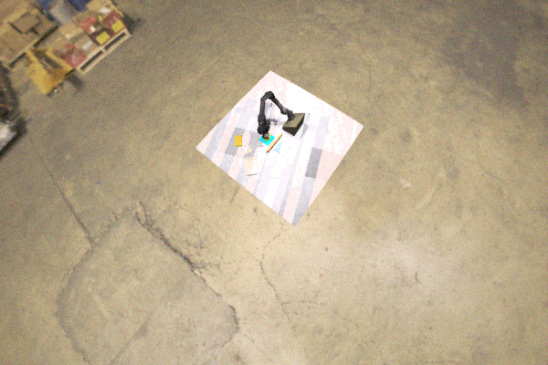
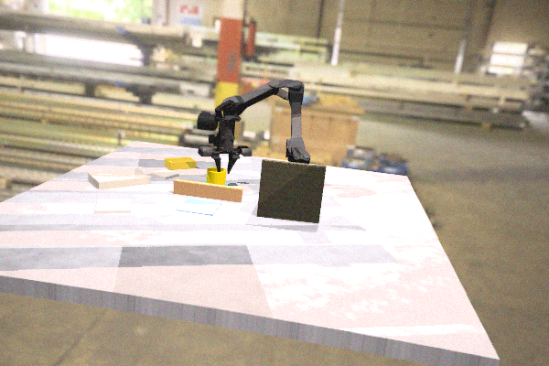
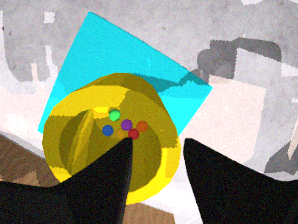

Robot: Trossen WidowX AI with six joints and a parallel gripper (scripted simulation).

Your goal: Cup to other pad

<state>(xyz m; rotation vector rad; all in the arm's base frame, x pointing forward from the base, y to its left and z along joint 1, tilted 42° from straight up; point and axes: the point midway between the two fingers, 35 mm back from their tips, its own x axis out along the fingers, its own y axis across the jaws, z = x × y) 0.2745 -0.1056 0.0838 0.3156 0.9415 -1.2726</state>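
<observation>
Right now the yellow cup is 2 cm ahead of my gripper tip, 1 cm to the left of it and 2 cm below it. The rest, counted from my gripper tip: cyan pad (3 cm ahead, 1 cm to the left, 6 cm below); then marble (2 cm ahead, 2 cm to the left, 4 cm below); then wooden bar (3 cm ahead, 11 cm to the left, 4 cm below).
</observation>
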